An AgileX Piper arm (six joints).
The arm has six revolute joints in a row. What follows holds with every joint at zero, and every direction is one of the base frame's. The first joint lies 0.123 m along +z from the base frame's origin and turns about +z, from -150 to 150 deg. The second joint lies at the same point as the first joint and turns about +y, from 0 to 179.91 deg. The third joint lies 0.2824 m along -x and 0.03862 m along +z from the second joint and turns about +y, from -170 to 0 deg. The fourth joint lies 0.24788 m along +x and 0.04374 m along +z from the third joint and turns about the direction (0.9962, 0, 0.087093), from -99.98 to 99.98 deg. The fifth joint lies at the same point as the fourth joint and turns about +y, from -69.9 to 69.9 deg. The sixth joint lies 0.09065 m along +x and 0.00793 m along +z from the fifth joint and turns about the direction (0.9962, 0, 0.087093), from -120 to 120 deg. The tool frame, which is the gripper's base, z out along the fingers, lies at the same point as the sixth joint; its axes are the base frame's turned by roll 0, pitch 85 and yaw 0 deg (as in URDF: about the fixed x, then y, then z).
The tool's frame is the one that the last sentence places.
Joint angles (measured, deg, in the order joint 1, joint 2, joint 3, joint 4, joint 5, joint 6), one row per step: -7.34, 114.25, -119.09, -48.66, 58.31, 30.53; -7.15, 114.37, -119.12, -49.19, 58.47, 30.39; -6.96, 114.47, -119.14, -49.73, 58.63, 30.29; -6.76, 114.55, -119.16, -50.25, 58.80, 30.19; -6.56, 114.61, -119.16, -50.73, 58.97, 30.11; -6.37, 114.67, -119.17, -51.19, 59.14, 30.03; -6.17, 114.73, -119.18, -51.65, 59.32, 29.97; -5.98, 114.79, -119.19, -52.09, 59.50, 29.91; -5.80, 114.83, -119.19, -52.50, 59.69, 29.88; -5.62, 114.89, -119.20, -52.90, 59.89, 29.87; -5.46, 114.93, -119.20, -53.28, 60.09, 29.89; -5.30, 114.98, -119.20, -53.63, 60.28, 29.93; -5.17, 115.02, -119.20, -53.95, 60.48, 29.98; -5.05, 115.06, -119.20, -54.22, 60.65, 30.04; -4.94, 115.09, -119.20, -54.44, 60.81, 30.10; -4.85, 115.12, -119.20, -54.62, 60.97, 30.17; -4.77, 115.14, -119.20, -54.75, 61.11, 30.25; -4.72, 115.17, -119.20, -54.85, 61.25, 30.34
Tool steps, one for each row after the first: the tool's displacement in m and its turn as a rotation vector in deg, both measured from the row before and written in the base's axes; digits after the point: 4 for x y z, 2 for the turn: 0.0006, 0.0009, -0.0004, -0.55, 0.36, 0.05; 0.0005, 0.0009, -0.0003, -0.54, 0.32, 0.02; 0.0004, 0.0010, -0.0001, -0.52, 0.30, 0.03; 0.0003, 0.0010, -0.0001, -0.47, 0.28, 0.03; 0.0003, 0.0010, -0.0001, -0.45, 0.26, 0.02; 0.0003, 0.0010, -0.0001, -0.44, 0.25, 0.01; 0.0003, 0.0010, -0.0001, -0.42, 0.25, 0.00; 0.0002, 0.0009, 0.0000, -0.38, 0.22, -0.02; 0.0002, 0.0009, -0.0001, -0.36, 0.21, -0.04; 0.0001, 0.0008, 0.0000, -0.32, 0.18, -0.07; 0.0002, 0.0008, -0.0001, -0.28, 0.16, -0.06; 0.0001, 0.0006, -0.0001, -0.25, 0.15, -0.10; 0.0001, 0.0006, -0.0001, -0.20, 0.12, -0.08; 0.0001, 0.0006, -0.0001, -0.16, 0.09, -0.08; 0.0000, 0.0005, -0.0001, -0.11, 0.08, -0.10; 0.0000, 0.0004, -0.0001, -0.06, 0.05, -0.09; 0.0000, 0.0002, -0.0002, -0.03, 0.05, -0.12
